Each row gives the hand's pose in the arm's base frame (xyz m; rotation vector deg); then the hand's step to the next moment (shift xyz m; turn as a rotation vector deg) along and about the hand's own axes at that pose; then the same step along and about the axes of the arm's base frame.
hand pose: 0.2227 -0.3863 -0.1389 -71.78 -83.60 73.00
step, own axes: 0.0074 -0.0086 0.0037 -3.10 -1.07 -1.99
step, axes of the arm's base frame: -0.0063 0.0066 0.0076 2.31 -2.68 1.48
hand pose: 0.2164 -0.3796 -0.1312 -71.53 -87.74 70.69
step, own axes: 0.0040 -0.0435 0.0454 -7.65 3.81 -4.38
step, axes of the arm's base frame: -0.0534 -0.0069 0.0328 6.54 -6.46 -2.77
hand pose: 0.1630 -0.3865 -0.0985 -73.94 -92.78 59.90
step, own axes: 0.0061 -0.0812 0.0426 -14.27 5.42 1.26
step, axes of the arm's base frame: -0.0669 -0.0104 0.0621 2.86 -13.43 -6.79
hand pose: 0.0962 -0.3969 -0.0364 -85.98 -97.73 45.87
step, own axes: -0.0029 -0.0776 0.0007 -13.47 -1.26 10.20
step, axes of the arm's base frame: -0.0428 -0.0130 0.0635 -8.30 -13.45 -6.09
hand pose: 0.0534 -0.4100 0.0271 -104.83 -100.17 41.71
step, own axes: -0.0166 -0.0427 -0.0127 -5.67 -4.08 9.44
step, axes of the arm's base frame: -0.0230 -0.0145 0.0390 -9.60 -5.52 -3.90
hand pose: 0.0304 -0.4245 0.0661 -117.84 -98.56 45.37
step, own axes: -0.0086 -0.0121 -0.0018 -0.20 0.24 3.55
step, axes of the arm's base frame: -0.0093 -0.0057 0.0102 -2.01 -0.56 -2.89
